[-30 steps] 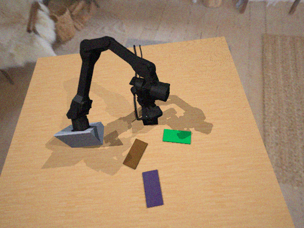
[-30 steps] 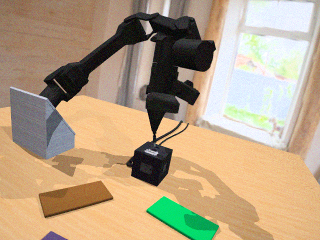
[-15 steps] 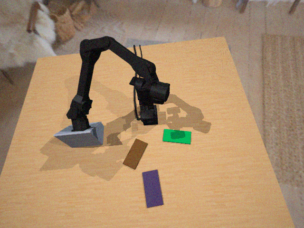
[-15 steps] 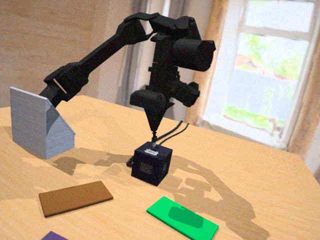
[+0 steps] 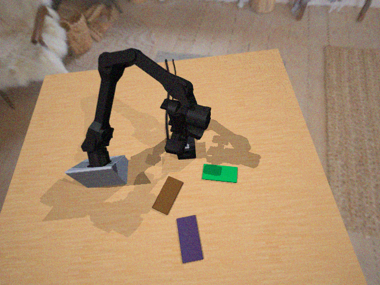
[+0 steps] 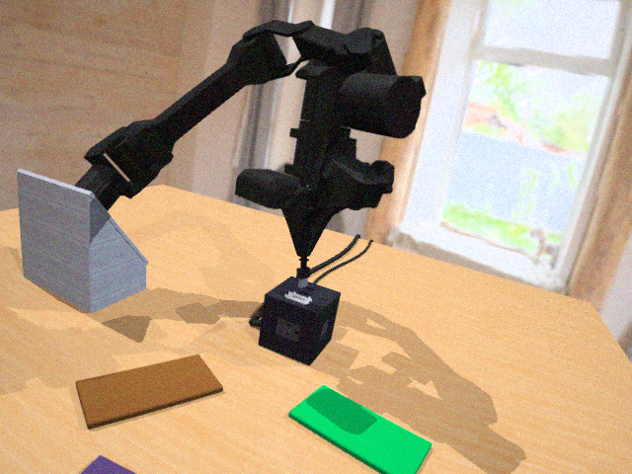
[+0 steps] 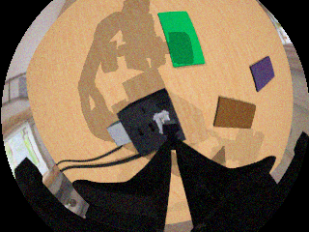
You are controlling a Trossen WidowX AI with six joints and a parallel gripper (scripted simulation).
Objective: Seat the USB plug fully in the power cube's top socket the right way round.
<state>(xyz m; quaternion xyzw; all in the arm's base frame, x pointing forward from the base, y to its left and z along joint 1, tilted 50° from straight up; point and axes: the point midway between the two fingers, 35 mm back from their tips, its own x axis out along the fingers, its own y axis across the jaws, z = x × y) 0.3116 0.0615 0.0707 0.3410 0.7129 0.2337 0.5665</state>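
Now: the grey USB plug 20 mm below my gripper tip. From my gripper tip the other things lie so: green tile (140 mm ahead, 80 mm to the right, 130 mm below); light grey socket (10 mm to the left, 70 mm below); brown tile (70 mm behind, 170 mm to the right, 130 mm below).
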